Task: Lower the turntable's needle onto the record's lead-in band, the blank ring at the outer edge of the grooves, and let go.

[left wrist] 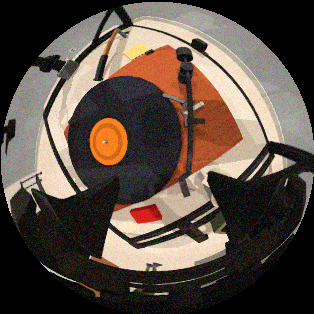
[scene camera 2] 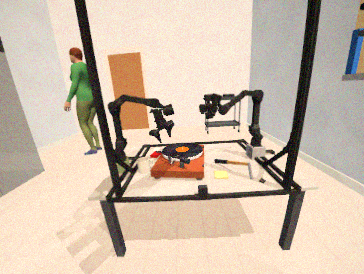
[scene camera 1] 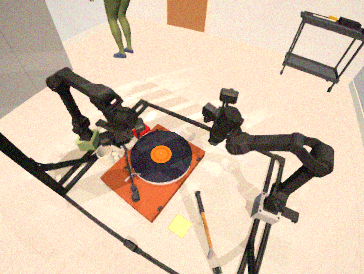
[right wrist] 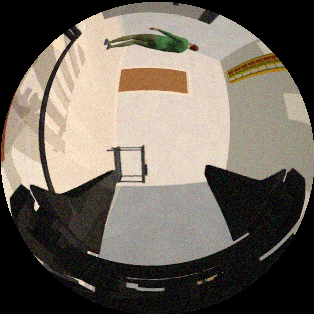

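Where they show: left gripper, fingertip midpoint: (left wrist: 164, 178) (scene camera 2: 165, 140) (scene camera 1: 130, 144); right gripper, fingertip midpoint: (right wrist: 161, 172); left arm's base at its link origin: (scene camera 2: 121, 159) (scene camera 1: 86, 136); right arm's base at its link origin: (left wrist: 61, 65) (scene camera 2: 255, 145) (scene camera 1: 271, 205).
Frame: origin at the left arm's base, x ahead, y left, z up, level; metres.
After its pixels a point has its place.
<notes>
The black record (scene camera 1: 175, 171) {x 0.501, y -0.185, z 0.015 m} (scene camera 2: 171, 150) {x 0.349, y -0.072, z 0.015 m} (left wrist: 135, 100) {x 0.395, y -0.192, z 0.015 m} with an orange label lies on the orange-red turntable (scene camera 1: 150, 206) {x 0.405, y -0.343, z -0.012 m} (scene camera 2: 175, 171) {x 0.277, y -0.311, z -0.017 m} (left wrist: 220, 125) {x 0.220, y -0.223, z -0.012 m}. The tonearm (scene camera 1: 131, 175) {x 0.313, y -0.230, z 0.040 m} (left wrist: 189, 150) {x 0.273, y -0.147, z 0.040 m} runs beside the record's edge, and its headshell (left wrist: 185, 188) {x 0.246, y -0.083, z 0.036 m} is outside the record in the left wrist view. The needle is too small to make out. My left gripper (scene camera 1: 121, 143) (scene camera 2: 165, 137) {x 0.299, y -0.120, z 0.118 m} (left wrist: 164, 178) {x 0.299, y -0.120, z 0.118 m} is open and empty above the headshell end of the turntable. My right gripper (scene camera 1: 214, 126) (scene camera 2: 203, 108) {x 0.705, y -0.001, z 0.306 m} (right wrist: 161, 172) {x 0.705, y -0.001, z 0.306 m} is open and empty, raised beyond the turntable and facing the room.
A red block (scene camera 1: 141, 131) (scene camera 2: 155, 154) {x 0.265, y 0.091, z -0.058 m} (left wrist: 146, 213) {x 0.276, y 0.098, z -0.058 m} lies by the turntable's back corner. A pale mug (scene camera 1: 103, 151) {x 0.109, y -0.069, z -0.037 m} (scene camera 2: 144, 165) {x 0.133, y -0.134, z -0.019 m} stands left of it. A hammer (scene camera 1: 205, 220) {x 0.636, y -0.389, z -0.014 m} (scene camera 2: 235, 162) {x 0.636, y -0.417, z -0.012 m} and a yellow note (scene camera 1: 179, 226) {x 0.532, y -0.407, z -0.068 m} (scene camera 2: 221, 174) {x 0.534, y -0.410, z -0.067 m} (left wrist: 137, 51) {x 0.521, y -0.396, z -0.068 m} lie right of it.
</notes>
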